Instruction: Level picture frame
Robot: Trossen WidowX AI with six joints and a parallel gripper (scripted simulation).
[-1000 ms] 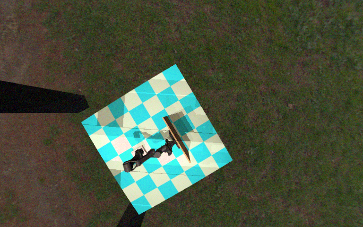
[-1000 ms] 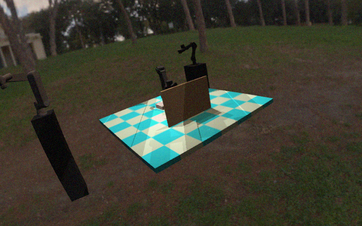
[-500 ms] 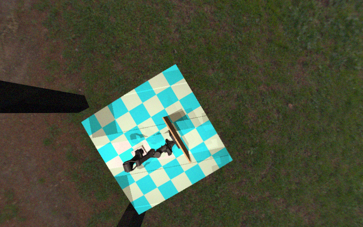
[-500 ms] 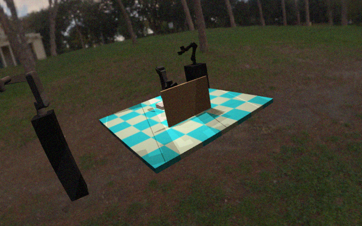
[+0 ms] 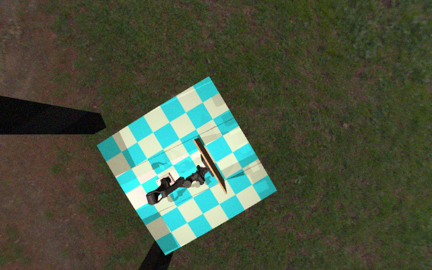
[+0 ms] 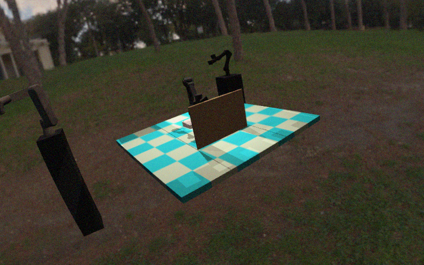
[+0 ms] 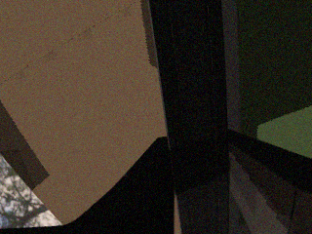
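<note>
My gripper tip is now 2 cm to the right of the picture frame and 5 cm above it. From my gripper tip the other things lie so: wall panel: 1 cm ahead, 2 cm to the left, 6 cm below.
</note>
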